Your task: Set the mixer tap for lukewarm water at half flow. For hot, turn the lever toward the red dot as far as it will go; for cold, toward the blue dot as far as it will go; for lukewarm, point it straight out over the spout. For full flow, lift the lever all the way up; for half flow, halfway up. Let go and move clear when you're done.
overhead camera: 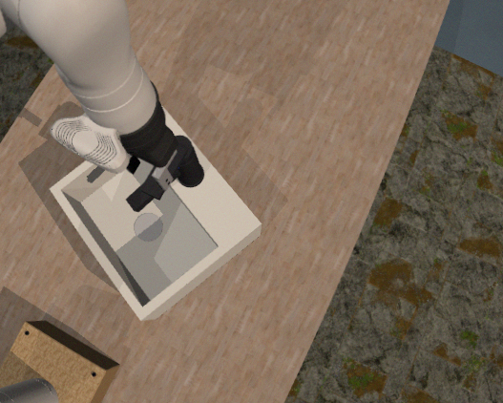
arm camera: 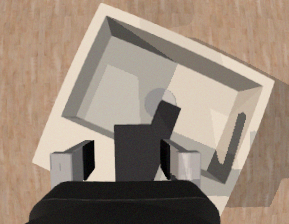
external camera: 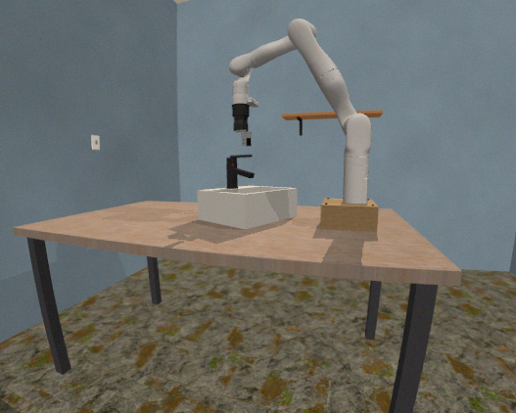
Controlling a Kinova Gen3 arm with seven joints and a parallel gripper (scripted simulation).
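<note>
Now: hand 2 cm short of the lever, 1 cm to the right of it and 7 cm above it. Also, from my hand: white sink basin: 4 cm behind, 5 cm to the left, 30 cm below; then black mixer tap: 5 cm ahead, 2 cm to the left, 11 cm below.
</note>
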